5 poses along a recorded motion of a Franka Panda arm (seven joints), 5.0 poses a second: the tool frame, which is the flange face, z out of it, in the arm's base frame.
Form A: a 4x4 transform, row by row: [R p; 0 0 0 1], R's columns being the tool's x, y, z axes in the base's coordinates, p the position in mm. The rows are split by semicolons.
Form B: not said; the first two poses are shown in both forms.
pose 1, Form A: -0.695 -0.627 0.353 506; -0.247 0.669 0.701 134; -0.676 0.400 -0.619 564; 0 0 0 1
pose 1, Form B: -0.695 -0.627 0.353 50.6; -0.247 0.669 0.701 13.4; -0.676 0.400 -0.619 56.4; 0 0 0 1
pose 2, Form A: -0.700 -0.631 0.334 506; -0.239 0.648 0.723 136; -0.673 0.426 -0.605 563; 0 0 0 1
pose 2, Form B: -0.700 -0.631 0.334 50.6; -0.239 0.648 0.723 13.6; -0.673 0.426 -0.605 56.3; 0 0 0 1
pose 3, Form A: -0.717 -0.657 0.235 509; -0.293 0.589 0.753 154; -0.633 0.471 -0.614 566; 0 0 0 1
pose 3, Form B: -0.717 -0.657 0.235 50.9; -0.293 0.589 0.753 15.4; -0.633 0.471 -0.614 56.6; 0 0 0 1
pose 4, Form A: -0.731 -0.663 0.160 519; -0.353 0.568 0.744 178; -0.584 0.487 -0.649 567; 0 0 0 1
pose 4, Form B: -0.731 -0.663 0.160 51.9; -0.353 0.568 0.744 17.8; -0.584 0.487 -0.649 56.7; 0 0 0 1
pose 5, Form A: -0.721 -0.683 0.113 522; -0.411 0.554 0.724 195; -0.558 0.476 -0.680 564; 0 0 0 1
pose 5, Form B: -0.721 -0.683 0.113 52.2; -0.411 0.554 0.724 19.5; -0.558 0.476 -0.680 56.4; 0 0 0 1
